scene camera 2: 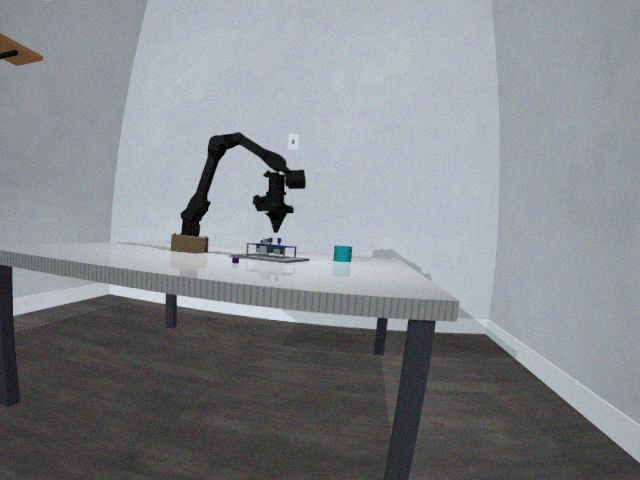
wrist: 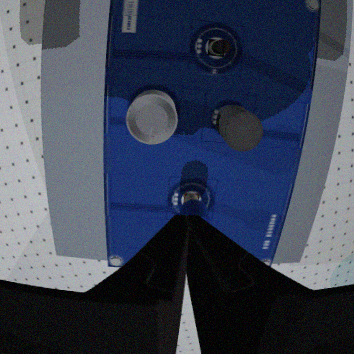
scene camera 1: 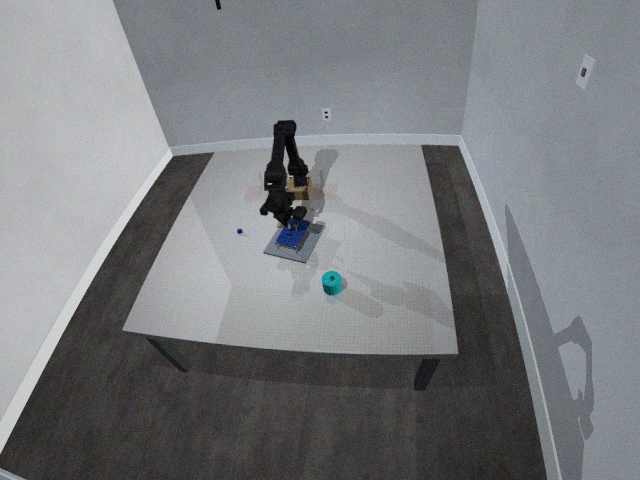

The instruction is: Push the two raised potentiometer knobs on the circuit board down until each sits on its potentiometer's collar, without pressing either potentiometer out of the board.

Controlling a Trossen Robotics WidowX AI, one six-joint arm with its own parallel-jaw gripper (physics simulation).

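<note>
The blue circuit board stands on legs over a grey plate. In the wrist view, a light grey round part and a dark grey cylindrical part stand up from it. A potentiometer shows above them, and another potentiometer lies at the fingertips. A small blue knob stands up from the board under the tips. My gripper is shut and empty, pointing down a little above it. Knob-to-collar gaps are too small to tell.
A teal cylinder stands on the table, beyond the plate from the arm. A small purple object lies beside the plate. The arm's base rests on a wooden block.
</note>
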